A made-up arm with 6 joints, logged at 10 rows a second.
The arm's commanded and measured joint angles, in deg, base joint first. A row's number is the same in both.
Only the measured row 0 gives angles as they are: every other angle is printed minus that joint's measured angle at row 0.
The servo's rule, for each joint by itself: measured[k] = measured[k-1] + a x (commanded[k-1-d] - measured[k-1]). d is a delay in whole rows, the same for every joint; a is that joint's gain. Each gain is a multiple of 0.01, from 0.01 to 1. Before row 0 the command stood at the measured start. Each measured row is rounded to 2 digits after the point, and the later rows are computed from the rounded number. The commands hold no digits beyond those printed.
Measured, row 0: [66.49 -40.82 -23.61 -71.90 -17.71 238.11]
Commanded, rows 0 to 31: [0.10 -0.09 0.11 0.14 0.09 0.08]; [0.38 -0.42 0.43 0.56 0.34 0.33]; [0.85 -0.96 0.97 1.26 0.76 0.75]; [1.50 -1.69 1.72 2.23 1.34 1.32]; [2.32 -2.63 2.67 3.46 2.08 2.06]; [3.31 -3.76 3.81 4.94 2.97 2.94]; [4.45 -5.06 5.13 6.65 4.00 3.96]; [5.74 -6.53 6.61 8.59 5.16 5.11]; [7.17 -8.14 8.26 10.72 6.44 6.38]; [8.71 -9.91 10.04 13.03 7.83 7.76]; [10.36 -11.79 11.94 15.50 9.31 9.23]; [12.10 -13.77 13.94 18.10 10.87 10.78]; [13.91 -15.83 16.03 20.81 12.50 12.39]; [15.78 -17.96 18.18 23.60 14.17 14.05]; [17.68 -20.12 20.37 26.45 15.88 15.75]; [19.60 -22.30 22.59 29.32 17.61 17.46]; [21.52 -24.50 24.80 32.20 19.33 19.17]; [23.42 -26.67 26.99 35.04 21.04 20.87]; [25.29 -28.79 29.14 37.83 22.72 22.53]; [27.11 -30.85 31.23 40.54 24.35 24.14]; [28.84 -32.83 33.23 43.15 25.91 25.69]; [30.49 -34.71 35.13 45.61 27.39 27.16]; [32.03 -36.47 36.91 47.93 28.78 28.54]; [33.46 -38.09 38.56 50.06 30.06 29.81]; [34.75 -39.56 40.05 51.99 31.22 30.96]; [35.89 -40.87 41.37 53.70 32.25 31.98]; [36.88 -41.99 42.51 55.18 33.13 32.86]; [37.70 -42.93 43.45 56.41 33.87 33.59]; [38.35 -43.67 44.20 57.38 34.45 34.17]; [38.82 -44.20 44.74 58.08 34.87 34.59]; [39.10 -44.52 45.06 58.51 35.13 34.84]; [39.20 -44.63 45.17 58.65 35.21 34.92]
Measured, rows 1 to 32: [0.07 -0.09 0.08 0.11 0.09 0.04]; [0.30 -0.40 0.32 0.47 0.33 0.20]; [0.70 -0.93 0.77 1.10 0.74 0.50]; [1.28 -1.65 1.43 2.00 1.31 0.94]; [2.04 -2.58 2.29 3.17 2.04 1.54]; [2.97 -3.70 3.34 4.59 2.92 2.30]; [4.05 -4.99 4.58 6.24 3.95 3.20]; [5.28 -6.45 5.98 8.12 5.10 4.23]; [6.66 -8.06 7.55 10.20 6.37 5.39]; [8.16 -9.82 9.27 12.46 7.76 6.67]; [9.77 -11.69 11.11 14.89 9.23 8.05]; [11.47 -13.67 13.06 17.46 10.79 9.52]; [13.25 -15.72 15.11 20.14 12.41 11.07]; [15.10 -17.85 17.23 22.91 14.08 12.68]; [16.98 -20.01 19.40 25.74 15.79 14.34]; [18.89 -22.19 21.60 28.60 17.52 16.02]; [20.81 -24.38 23.81 31.48 19.24 17.72]; [22.72 -26.56 26.00 34.33 20.95 19.42]; [24.60 -28.68 28.17 37.13 22.63 21.10]; [26.43 -30.74 30.28 39.86 24.26 22.74]; [28.19 -32.73 32.32 42.49 25.83 24.33]; [29.87 -34.61 34.26 44.99 27.31 25.86]; [31.45 -36.38 36.09 47.34 28.71 27.31]; [32.92 -38.00 37.79 49.52 29.99 28.66]; [34.26 -39.48 39.35 51.50 31.16 29.90]; [35.45 -40.80 40.74 53.26 32.20 31.02]; [36.49 -41.93 41.96 54.80 33.08 32.01]; [37.37 -42.88 42.99 56.09 33.83 32.86]; [38.09 -43.63 43.82 57.12 34.42 33.57]; [38.62 -44.17 44.45 57.89 34.85 34.12]; [38.97 -44.50 44.87 58.39 35.12 34.51]; [39.14 -44.62 45.08 58.60 35.21 34.73]
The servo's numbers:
d 0
a 0.73 0.95 0.69 0.80 0.95 0.54

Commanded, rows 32 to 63: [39.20 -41.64 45.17 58.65 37.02 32.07]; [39.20 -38.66 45.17 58.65 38.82 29.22]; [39.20 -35.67 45.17 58.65 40.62 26.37]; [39.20 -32.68 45.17 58.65 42.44 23.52]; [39.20 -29.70 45.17 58.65 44.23 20.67]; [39.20 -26.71 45.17 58.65 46.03 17.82]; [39.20 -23.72 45.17 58.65 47.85 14.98]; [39.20 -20.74 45.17 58.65 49.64 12.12]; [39.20 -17.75 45.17 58.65 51.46 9.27]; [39.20 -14.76 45.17 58.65 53.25 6.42]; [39.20 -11.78 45.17 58.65 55.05 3.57]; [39.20 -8.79 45.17 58.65 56.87 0.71]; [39.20 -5.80 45.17 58.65 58.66 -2.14]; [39.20 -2.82 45.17 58.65 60.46 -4.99]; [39.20 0.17 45.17 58.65 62.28 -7.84]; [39.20 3.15 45.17 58.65 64.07 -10.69]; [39.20 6.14 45.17 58.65 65.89 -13.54]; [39.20 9.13 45.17 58.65 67.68 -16.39]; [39.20 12.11 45.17 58.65 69.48 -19.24]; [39.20 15.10 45.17 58.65 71.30 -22.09]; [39.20 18.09 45.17 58.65 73.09 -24.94]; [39.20 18.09 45.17 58.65 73.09 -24.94]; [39.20 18.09 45.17 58.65 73.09 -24.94]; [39.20 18.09 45.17 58.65 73.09 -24.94]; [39.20 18.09 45.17 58.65 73.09 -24.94]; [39.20 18.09 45.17 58.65 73.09 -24.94]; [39.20 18.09 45.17 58.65 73.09 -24.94]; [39.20 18.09 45.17 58.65 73.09 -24.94]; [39.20 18.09 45.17 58.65 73.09 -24.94]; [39.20 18.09 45.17 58.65 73.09 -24.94]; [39.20 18.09 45.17 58.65 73.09 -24.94]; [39.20 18.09 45.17 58.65 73.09 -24.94]
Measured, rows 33 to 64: [39.18 -41.79 45.14 58.64 36.93 33.29]; [39.19 -38.82 45.16 58.65 38.73 31.09]; [39.20 -35.83 45.17 58.65 40.53 28.54]; [39.20 -32.84 45.17 58.65 42.34 25.83]; [39.20 -29.86 45.17 58.65 44.14 23.04]; [39.20 -26.87 45.17 58.65 45.94 20.22]; [39.20 -23.88 45.17 58.65 47.75 17.39]; [39.20 -20.90 45.17 58.65 49.55 14.54]; [39.20 -17.91 45.17 58.65 51.36 11.69]; [39.20 -14.92 45.17 58.65 53.16 8.84]; [39.20 -11.94 45.17 58.65 54.96 5.99]; [39.20 -8.95 45.17 58.65 56.77 3.14]; [39.20 -5.96 45.17 58.65 58.57 0.29]; [39.20 -2.98 45.17 58.65 60.37 -2.56]; [39.20 0.01 45.17 58.65 62.18 -5.41]; [39.20 2.99 45.17 58.65 63.98 -8.26]; [39.20 5.98 45.17 58.65 65.79 -11.11]; [39.20 8.97 45.17 58.65 67.59 -13.96]; [39.20 11.95 45.17 58.65 69.39 -16.81]; [39.20 14.94 45.17 58.65 71.20 -19.66]; [39.20 17.93 45.17 58.65 73.00 -22.51]; [39.20 18.08 45.17 58.65 73.09 -23.82]; [39.20 18.09 45.17 58.65 73.09 -24.42]; [39.20 18.09 45.17 58.65 73.09 -24.70]; [39.20 18.09 45.17 58.65 73.09 -24.83]; [39.20 18.09 45.17 58.65 73.09 -24.89]; [39.20 18.09 45.17 58.65 73.09 -24.92]; [39.20 18.09 45.17 58.65 73.09 -24.93]; [39.20 18.09 45.17 58.65 73.09 -24.94]; [39.20 18.09 45.17 58.65 73.09 -24.94]; [39.20 18.09 45.17 58.65 73.09 -24.94]; [39.20 18.09 45.17 58.65 73.09 -24.94]
